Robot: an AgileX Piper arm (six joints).
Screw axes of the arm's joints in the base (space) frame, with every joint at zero. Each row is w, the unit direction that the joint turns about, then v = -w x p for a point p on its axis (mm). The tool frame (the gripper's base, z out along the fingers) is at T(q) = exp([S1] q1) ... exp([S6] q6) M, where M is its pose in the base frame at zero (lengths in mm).
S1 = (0, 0, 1, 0, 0, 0)
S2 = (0, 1, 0, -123, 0, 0)
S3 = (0, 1, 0, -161.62, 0, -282.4)
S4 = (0.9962, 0, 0.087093, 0, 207.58, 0)
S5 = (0, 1, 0, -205.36, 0, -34.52)
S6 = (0.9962, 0, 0.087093, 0, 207.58, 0)
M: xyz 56.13 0 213.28 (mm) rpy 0 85.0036 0 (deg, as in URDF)
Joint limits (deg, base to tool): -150..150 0..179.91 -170..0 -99.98..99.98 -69.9..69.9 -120..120
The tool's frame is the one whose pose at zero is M.
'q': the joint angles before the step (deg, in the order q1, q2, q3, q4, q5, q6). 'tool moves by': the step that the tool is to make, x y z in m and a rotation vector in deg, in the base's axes. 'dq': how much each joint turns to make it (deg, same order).
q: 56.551, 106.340, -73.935, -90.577, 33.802, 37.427
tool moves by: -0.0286, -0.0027, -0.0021, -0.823, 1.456, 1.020
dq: 3.576, -3.229, 4.675, 1.928, 1.873, -0.013
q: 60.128, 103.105, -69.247, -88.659, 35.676, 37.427
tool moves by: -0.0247, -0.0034, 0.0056, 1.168, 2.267, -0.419
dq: 3.340, -3.283, 2.618, 4.798, 2.125, -0.951
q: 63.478, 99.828, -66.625, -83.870, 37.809, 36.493
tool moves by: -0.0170, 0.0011, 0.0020, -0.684, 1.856, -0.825
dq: 2.855, -1.196, 0.438, 5.087, 2.902, -2.760
